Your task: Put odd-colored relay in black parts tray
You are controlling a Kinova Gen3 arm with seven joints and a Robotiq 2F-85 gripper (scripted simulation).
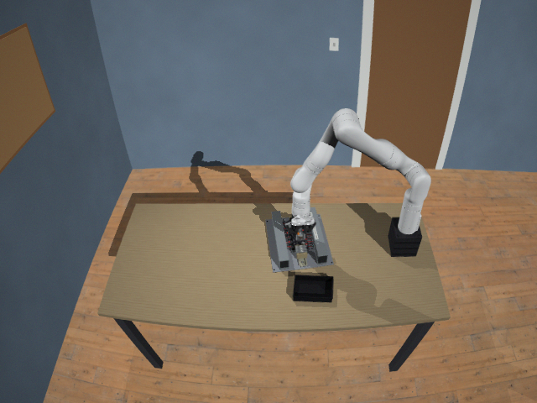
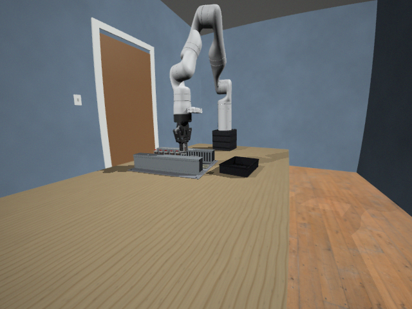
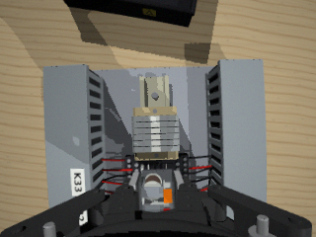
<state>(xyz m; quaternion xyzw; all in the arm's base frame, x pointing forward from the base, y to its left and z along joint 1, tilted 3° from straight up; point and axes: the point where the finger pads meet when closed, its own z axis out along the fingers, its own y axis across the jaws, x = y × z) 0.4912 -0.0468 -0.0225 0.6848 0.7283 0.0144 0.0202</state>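
The clear relay is 10 mm below my hand. The rest, counted from my hand: grey panel (80 mm below, 40 mm to the right); then black parts tray (240 mm to the left, 70 mm below, 30 mm behind).
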